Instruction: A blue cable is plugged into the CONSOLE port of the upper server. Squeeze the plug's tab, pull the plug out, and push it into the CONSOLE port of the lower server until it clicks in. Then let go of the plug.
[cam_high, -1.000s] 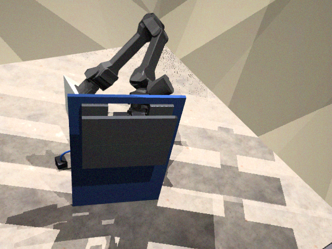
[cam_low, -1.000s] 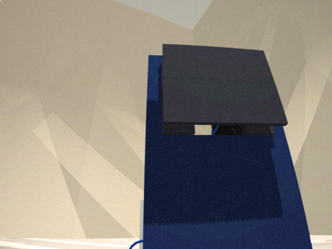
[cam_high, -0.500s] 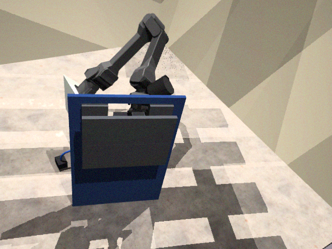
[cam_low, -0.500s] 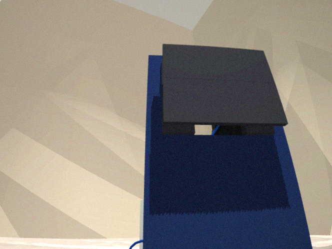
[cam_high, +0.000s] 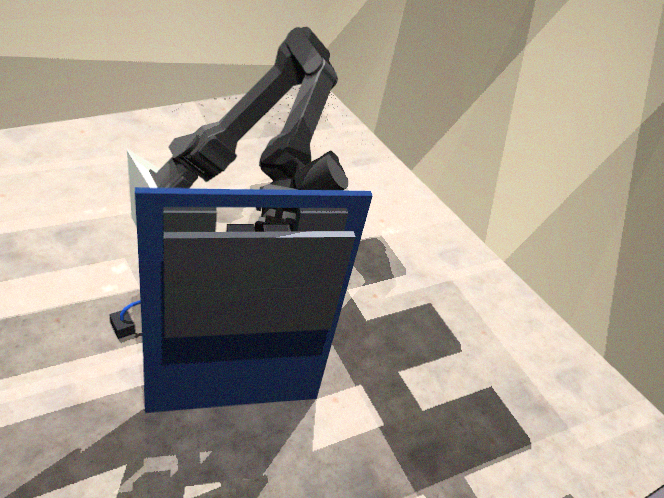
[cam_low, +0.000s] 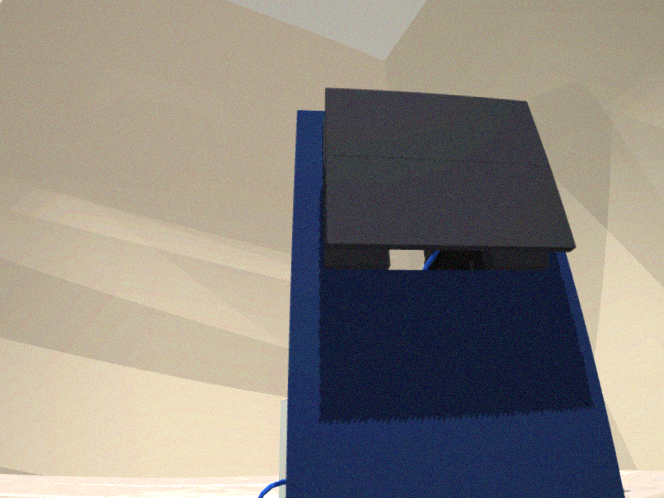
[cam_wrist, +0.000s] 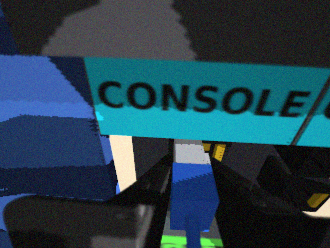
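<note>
Now: gripper tip right at the blue plug. From my gripper tip the other things lie so: black block 290 mm below, 230 mm behind, 140 mm to the right.
</note>
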